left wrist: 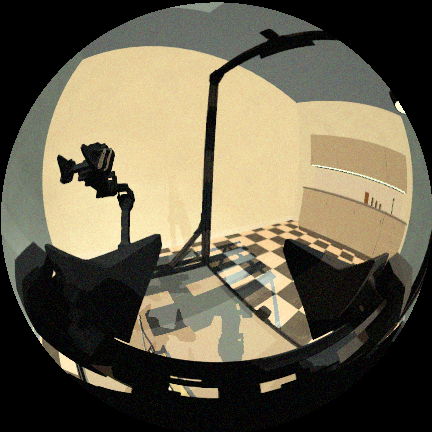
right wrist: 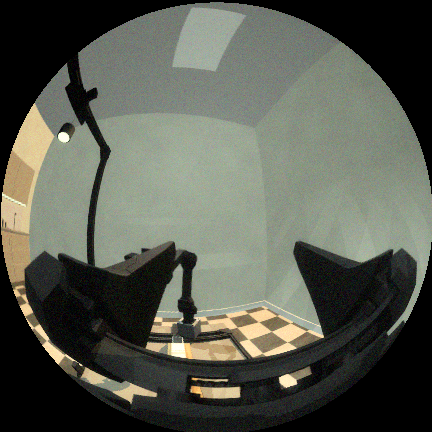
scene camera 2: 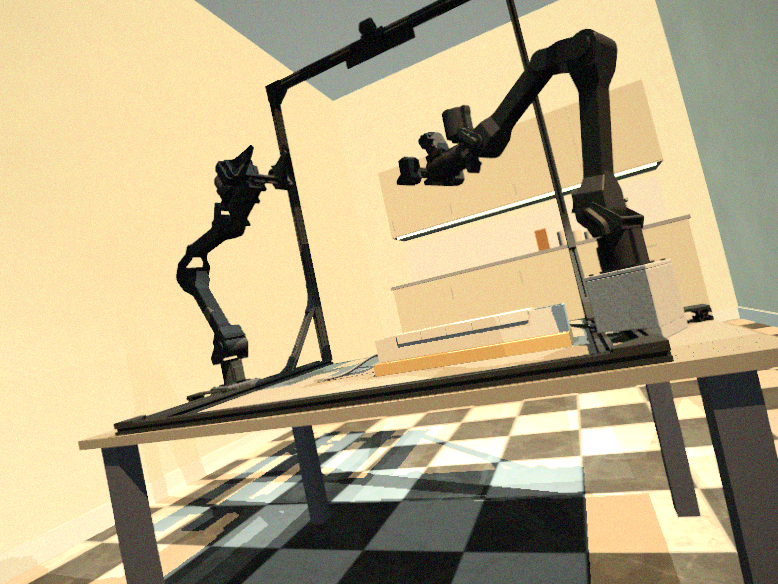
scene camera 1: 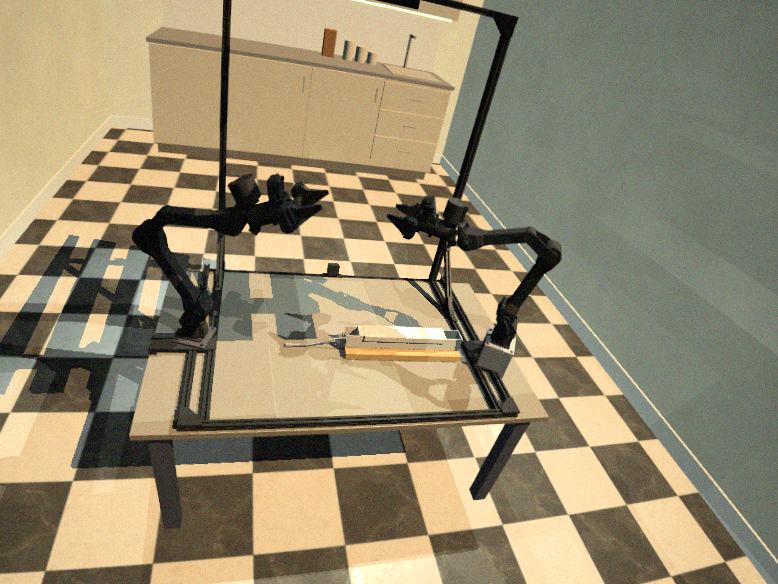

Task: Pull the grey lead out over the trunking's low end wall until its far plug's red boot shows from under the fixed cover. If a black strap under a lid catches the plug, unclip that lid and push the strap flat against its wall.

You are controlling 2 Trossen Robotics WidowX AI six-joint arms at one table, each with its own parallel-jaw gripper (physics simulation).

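Frame: origin at the left arm's base, x up, y right, z ahead, level; millimetres.
Seen in the pictures: left gripper, fingertip midpoint: [left wrist: 224, 243] [scene camera 2: 411, 183] [scene camera 1: 391, 210]; right gripper, fingertip midpoint: [left wrist: 67, 150] [right wrist: 237, 248] [scene camera 2: 269, 148] [scene camera 1: 325, 198]; left arm's base, link origin: [right wrist: 188, 320] [scene camera 2: 627, 268] [scene camera 1: 500, 340]; right arm's base, link origin: [scene camera 2: 235, 383] [scene camera 1: 194, 333].
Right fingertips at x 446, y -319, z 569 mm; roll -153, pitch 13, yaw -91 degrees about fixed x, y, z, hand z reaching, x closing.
Offsets run from my right fingertips to a thing's top centre. "spot": to the spot under its first point. Level surfaces: height alone.
The long pale trunking [scene camera 1: 377, 342] [scene camera 2: 439, 335] [right wrist: 177, 348] lies on the table, right of centre in scene camera 1, with white lids @(dz -256, dx -483, dy +228 mm) [scene camera 1: 402, 331] along its top. The thin grey lead @(spot: dz +22, dx -551, dy +76 mm) [scene camera 1: 307, 343] [scene camera 2: 353, 370] comes out of its left end and lies on the table. It also shows low in the left wrist view. My left gripper [scene camera 1: 393, 212] [left wrist: 224, 243] is open and empty, high above and behind the trunking. My right gripper [scene camera 1: 325, 199] [right wrist: 237, 248] is open and empty, high behind the lead. No red boot, plug or black strap can be made out.
An orange strip @(spot: dz -276, dx -539, dy +178 mm) [scene camera 1: 402, 355] [scene camera 2: 471, 354] runs along the trunking's front side. The left arm's grey base block [scene camera 1: 496, 360] [scene camera 2: 628, 298] stands near the trunking's right end. Black frame rails edge the table @(dx -560 mm) [scene camera 1: 157, 383], and frame posts rise behind it.
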